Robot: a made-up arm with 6 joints.
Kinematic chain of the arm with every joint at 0, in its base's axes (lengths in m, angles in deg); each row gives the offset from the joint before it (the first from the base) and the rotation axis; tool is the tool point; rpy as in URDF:
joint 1: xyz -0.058 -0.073 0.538 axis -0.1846 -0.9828 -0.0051
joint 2: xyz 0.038 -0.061 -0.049 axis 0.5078 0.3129 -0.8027
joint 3: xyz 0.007 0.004 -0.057 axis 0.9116 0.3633 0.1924
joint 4: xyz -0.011 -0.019 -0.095 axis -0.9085 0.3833 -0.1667
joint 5: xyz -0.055 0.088 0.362 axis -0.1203 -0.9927 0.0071
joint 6: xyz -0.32 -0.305 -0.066 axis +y
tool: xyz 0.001 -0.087 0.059 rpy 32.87 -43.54 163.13
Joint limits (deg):
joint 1: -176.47..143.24
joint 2: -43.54..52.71
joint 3: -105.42..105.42
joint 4: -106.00..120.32
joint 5: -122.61..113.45
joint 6: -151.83..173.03
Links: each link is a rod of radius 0.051 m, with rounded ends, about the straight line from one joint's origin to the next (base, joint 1, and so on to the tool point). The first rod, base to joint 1, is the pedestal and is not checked.
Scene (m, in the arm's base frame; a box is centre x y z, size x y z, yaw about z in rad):
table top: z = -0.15
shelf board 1: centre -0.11 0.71 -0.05 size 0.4 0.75 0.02 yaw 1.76
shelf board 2: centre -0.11 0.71 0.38 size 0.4 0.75 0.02 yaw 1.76
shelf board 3: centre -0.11 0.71 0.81 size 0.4 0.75 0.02 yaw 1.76
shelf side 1: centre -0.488 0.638 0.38 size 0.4 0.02 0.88 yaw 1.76
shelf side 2: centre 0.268 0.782 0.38 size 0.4 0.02 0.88 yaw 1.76
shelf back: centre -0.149 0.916 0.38 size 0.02 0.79 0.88 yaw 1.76
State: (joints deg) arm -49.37 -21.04 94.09 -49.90 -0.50 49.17
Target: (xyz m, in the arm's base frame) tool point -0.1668 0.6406 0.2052
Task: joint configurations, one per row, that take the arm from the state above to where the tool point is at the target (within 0.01 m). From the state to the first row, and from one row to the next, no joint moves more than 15 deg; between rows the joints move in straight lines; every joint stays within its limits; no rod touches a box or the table.
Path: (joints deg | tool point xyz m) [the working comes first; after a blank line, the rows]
Joints at the target: -1.89 52.71 76.76 -106.00 -62.05 10.18
Straight joint move there: touches shelf side 1.

1: -35.02 -12.10 92.85 -55.37 5.87 46.20 | -0.6658 -0.2002 0.3114
2: -20.67 -3.16 91.60 -60.84 12.24 43.23 | -0.6146 -0.0668 0.2315
3: -6.32 5.77 90.36 -66.31 18.61 40.27 | -0.5179 0.0609 0.1630
4: 8.03 14.71 89.11 -71.78 24.99 37.30 | -0.3867 0.1744 0.1278
5: 22.37 23.65 87.87 -77.25 31.36 34.33 | -0.2420 0.2678 0.1408
6: 36.72 32.59 86.63 -82.72 37.73 31.36 | -0.1088 0.3378 0.2053
7: 31.21 35.46 85.22 -86.04 23.47 28.34 | -0.1583 0.3807 0.2055
8: 25.69 38.34 83.81 -89.37 9.22 25.31 | -0.1950 0.4274 0.2082
9: 20.17 41.21 82.40 -92.69 -5.03 22.28 | -0.2175 0.4763 0.2120
10: 14.66 44.09 80.99 -96.02 -19.29 19.26 | -0.2249 0.5255 0.2157
11: 9.14 46.96 79.58 -99.35 -33.54 16.23 | -0.2178 0.5716 0.2172
12: 3.63 49.84 78.17 -102.67 -47.80 13.21 | -0.1975 0.6111 0.2144
13: -1.89 52.71 76.76 -106.00 -62.05 10.18 | -0.1668 0.6406 0.2052

